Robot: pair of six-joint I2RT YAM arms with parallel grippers.
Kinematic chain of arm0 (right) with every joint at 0, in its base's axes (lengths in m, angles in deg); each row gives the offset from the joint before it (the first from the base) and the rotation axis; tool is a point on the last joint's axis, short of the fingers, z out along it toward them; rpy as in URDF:
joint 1: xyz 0 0 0.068 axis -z
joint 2: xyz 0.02 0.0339 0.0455 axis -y
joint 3: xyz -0.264 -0.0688 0 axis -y
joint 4: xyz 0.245 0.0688 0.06 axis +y
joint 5: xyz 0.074 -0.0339 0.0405 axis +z
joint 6: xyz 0.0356 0 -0.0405 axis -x
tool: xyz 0 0 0 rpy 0 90 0
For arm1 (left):
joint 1: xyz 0 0 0.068 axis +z
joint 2: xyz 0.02 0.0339 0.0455 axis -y
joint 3: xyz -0.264 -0.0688 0 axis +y
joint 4: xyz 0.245 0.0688 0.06 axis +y
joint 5: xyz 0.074 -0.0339 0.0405 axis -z
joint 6: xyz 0.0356 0 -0.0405 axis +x
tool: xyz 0 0 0 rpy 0 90 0
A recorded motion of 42 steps. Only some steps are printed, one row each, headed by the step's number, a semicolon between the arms.
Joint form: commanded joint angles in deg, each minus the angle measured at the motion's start. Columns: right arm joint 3, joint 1, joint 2, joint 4, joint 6, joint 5; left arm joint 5, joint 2, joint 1, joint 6, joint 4, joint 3.
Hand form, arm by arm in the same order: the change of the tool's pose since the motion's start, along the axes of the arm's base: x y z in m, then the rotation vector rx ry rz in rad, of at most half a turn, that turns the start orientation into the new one. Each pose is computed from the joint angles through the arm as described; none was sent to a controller.
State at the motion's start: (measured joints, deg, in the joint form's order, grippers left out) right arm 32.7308 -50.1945 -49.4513 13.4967 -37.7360 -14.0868; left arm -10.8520 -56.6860 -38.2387 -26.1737 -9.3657 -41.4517
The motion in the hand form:
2: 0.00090 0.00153 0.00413 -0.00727 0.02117 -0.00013; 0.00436 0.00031 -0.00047 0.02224 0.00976 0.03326
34: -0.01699 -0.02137 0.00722 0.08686 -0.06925 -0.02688; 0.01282 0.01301 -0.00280 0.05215 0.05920 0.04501
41: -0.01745 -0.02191 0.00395 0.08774 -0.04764 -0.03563; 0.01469 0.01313 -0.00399 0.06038 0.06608 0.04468
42: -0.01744 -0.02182 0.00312 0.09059 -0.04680 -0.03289; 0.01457 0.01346 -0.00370 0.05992 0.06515 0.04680
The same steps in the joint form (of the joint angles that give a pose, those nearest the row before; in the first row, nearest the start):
2: 1.66 -0.03 -0.78 2.12 -0.61 0.31; -1.48 -0.97 0.49 0.51 0.94 -0.79
34: -3.26 -0.07 9.99 0.59 -0.88 -1.37; 2.00 -1.07 4.66 0.73 5.01 -1.71
41: -3.60 -0.06 9.99 1.30 -2.03 -1.35; 2.30 -1.51 4.97 0.95 5.30 -1.87
42: -3.82 -0.03 10.01 1.01 -2.07 -1.11; 2.21 -1.43 5.01 0.95 5.32 -1.88

